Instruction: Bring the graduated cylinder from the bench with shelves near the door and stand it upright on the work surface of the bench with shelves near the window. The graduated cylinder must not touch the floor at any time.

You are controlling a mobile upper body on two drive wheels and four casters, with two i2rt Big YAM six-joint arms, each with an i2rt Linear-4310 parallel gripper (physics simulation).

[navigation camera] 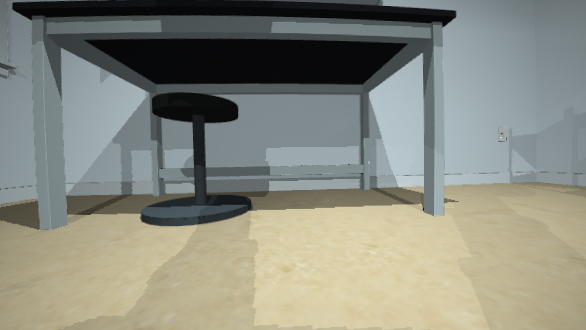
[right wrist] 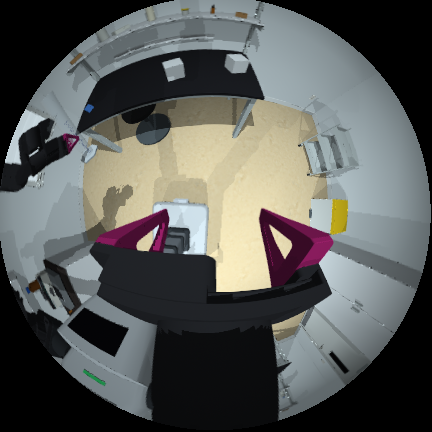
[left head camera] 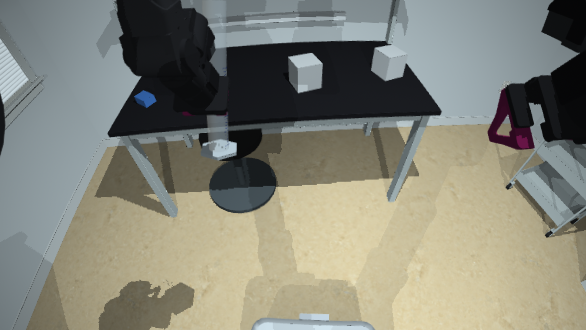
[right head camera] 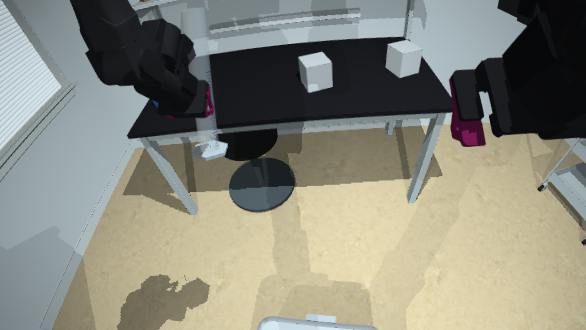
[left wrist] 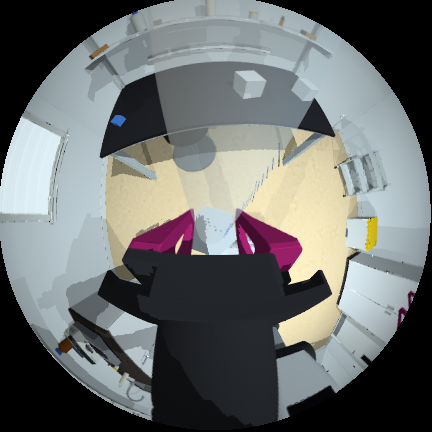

Labels:
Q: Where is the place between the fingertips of my left gripper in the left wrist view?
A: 214,213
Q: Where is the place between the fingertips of my left gripper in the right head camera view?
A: At 204,111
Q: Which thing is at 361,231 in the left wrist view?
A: A white and yellow box.

